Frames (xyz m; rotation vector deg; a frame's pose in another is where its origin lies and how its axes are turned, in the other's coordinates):
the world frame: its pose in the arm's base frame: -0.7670 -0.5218 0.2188 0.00 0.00 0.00
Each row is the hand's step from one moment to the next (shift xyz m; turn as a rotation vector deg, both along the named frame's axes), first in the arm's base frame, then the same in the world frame.
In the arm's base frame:
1: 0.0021 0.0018 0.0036 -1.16 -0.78 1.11
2: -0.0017 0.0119 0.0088 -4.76 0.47 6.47
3: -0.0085 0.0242 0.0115 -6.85 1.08 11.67
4: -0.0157 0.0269 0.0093 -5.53 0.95 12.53
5: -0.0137 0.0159 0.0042 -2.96 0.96 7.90
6: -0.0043 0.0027 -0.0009 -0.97 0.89 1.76
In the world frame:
1: 0.0021 0.0018 0.0036 -1.16 -0.78 1.11
2: -0.0017 0.0119 0.0088 -4.76 0.47 6.47
3: -0.0085 0.0242 0.0115 -6.85 1.08 11.67
4: -0.0157 0.0269 0.0093 -5.53 0.95 12.53
5: -0.0137 0.0159 0.0042 -2.96 0.96 7.90
6: -0.0043 0.0027 -0.0009 -0.97 0.89 1.76

